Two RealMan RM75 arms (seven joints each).
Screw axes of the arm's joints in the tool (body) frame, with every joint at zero. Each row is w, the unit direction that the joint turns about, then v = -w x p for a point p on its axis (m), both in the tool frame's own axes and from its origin. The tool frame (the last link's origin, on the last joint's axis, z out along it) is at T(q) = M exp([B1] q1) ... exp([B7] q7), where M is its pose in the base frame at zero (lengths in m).
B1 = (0, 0, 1, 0, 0, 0)
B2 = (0, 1, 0, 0.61, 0, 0)
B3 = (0, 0, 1, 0, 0, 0)
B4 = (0, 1, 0, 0.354, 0, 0)
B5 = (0, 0, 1, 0, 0, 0)
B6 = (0, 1, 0, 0.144, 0, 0)
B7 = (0, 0, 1, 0, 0, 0)
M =
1 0 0 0
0 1 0 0
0 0 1 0.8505
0 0 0 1
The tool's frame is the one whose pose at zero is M.
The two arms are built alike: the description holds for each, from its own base.
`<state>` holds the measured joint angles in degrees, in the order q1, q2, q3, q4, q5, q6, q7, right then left.
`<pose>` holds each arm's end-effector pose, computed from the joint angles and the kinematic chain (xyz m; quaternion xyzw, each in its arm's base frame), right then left.
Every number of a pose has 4 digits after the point. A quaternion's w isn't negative.
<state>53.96 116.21 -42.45 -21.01 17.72 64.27 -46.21 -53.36 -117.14 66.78 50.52 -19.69 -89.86 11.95</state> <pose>0.2686 0.3984 -0.0401 -0.8490 0.4829 -0.1385 0.1635 -0.1871 0.4009 0.0020 -0.7850 -0.5406 0.2255 0.2015</pose>
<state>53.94 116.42 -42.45 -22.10 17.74 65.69 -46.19 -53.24 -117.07 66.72 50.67 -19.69 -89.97 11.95</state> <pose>0.2655 0.3981 -0.0391 -0.8508 0.4817 -0.1382 0.1579 -0.1877 0.4008 0.0029 -0.7845 -0.5414 0.2252 0.2019</pose>
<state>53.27 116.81 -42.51 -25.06 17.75 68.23 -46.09 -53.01 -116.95 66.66 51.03 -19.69 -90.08 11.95</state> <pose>0.2626 0.3979 -0.0340 -0.8525 0.4804 -0.1366 0.1544 -0.1884 0.4009 0.0047 -0.7839 -0.5420 0.2242 0.2035</pose>
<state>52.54 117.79 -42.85 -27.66 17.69 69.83 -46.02 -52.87 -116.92 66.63 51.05 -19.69 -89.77 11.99</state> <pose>0.2597 0.3957 -0.0345 -0.8550 0.4772 -0.1359 0.1510 -0.1893 0.4013 0.0050 -0.7839 -0.5421 0.2224 0.2054</pose>
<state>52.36 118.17 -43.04 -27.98 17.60 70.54 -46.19 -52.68 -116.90 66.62 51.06 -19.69 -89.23 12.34</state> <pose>0.2591 0.3926 -0.0369 -0.8564 0.4761 -0.1386 0.1439 -0.1905 0.4021 0.0052 -0.7854 -0.5399 0.2202 0.2078</pose>
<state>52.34 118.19 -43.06 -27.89 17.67 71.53 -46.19 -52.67 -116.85 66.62 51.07 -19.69 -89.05 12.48</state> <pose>0.2587 0.3898 -0.0379 -0.8563 0.4784 -0.1406 0.1347 -0.1905 0.4027 0.0056 -0.7862 -0.5386 0.2195 0.2091</pose>
